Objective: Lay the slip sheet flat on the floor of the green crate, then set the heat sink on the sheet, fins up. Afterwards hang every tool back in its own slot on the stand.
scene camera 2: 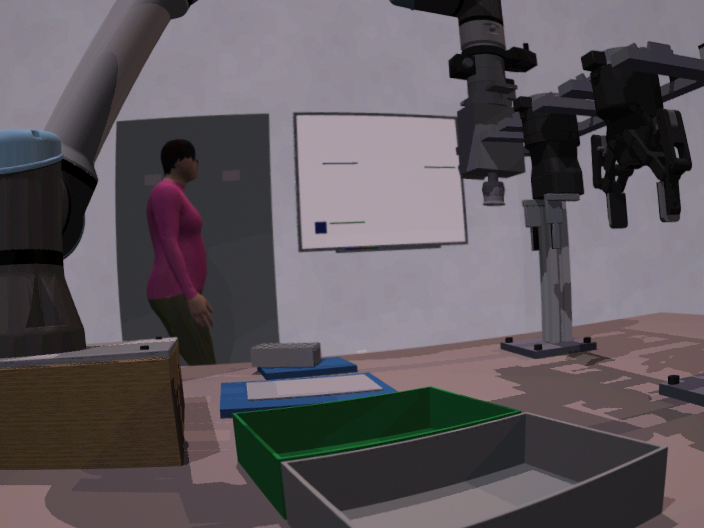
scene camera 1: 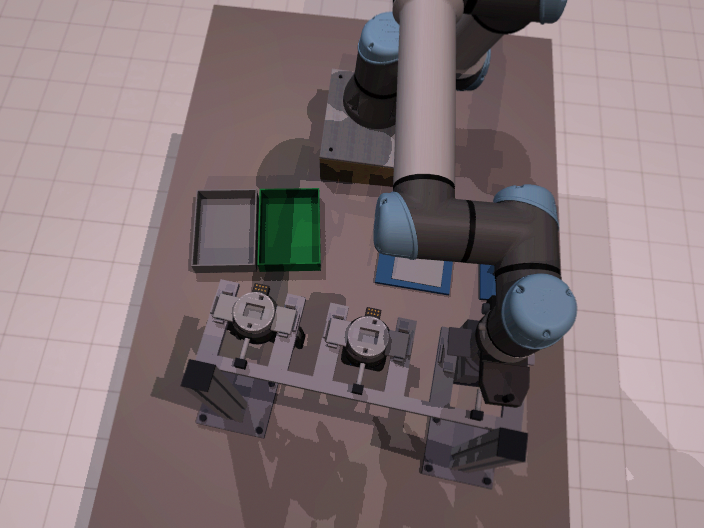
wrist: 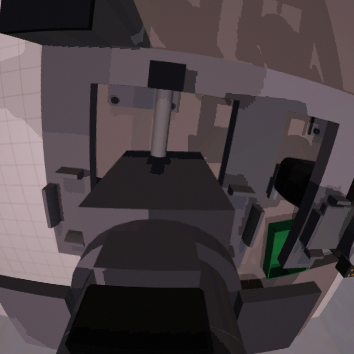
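Seen in the pictures: hand at its tool point: [scene camera 2: 487, 87]; arm's base at its link origin: [scene camera 2: 19, 353] [scene camera 1: 375, 102].
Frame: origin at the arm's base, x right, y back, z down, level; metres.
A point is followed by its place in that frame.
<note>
The arm carries the vacuum tool [scene camera 1: 503, 383] [wrist: 157, 185] {x -0.212, y -0.682, z -0.275 m} at the stand's right-hand slot in scene camera 1; its body is between the fork arms, and whether it is seated cannot be told. Its suction cup, my gripper [scene camera 2: 493, 202], points down with nothing on it and is open. The white slip sheet [scene camera 1: 417, 272] {x -0.140, y -0.384, z 0.076 m} [scene camera 2: 314, 386] {x -0.141, y -0.333, z 0.076 m} lies flat on a blue pad. The grey heat sink [scene camera 2: 286, 356] {x -0.325, y -0.326, z 0.062 m} rests on another blue pad, ridged side up; it is hidden in scene camera 1. The green crate [scene camera 1: 289, 267] {x 0.142, y -0.414, z 0.065 m} [scene camera 2: 255, 460] {x 0.173, y -0.230, z 0.066 m} [wrist: 269, 250] {x 0.086, y -0.327, z 0.059 m} has a bare floor in scene camera 1.
The tool stand [scene camera 1: 318, 383] {x 0.030, y -0.714, z -0.254 m} [wrist: 225, 75] {x -0.178, y -0.736, z -0.254 m} holds the adaptive gripper [scene camera 1: 237, 311] [scene camera 2: 625, 93] in its left slot and the parallel gripper [scene camera 1: 351, 338] [scene camera 2: 551, 147] in its middle slot. A grey crate [scene camera 1: 224, 268] {x 0.281, y -0.435, z 0.063 m} [scene camera 2: 614, 488] {x 0.356, y -0.398, z 0.056 m} stands beside the green one. A person [scene camera 2: 176, 227] stands behind the table.
</note>
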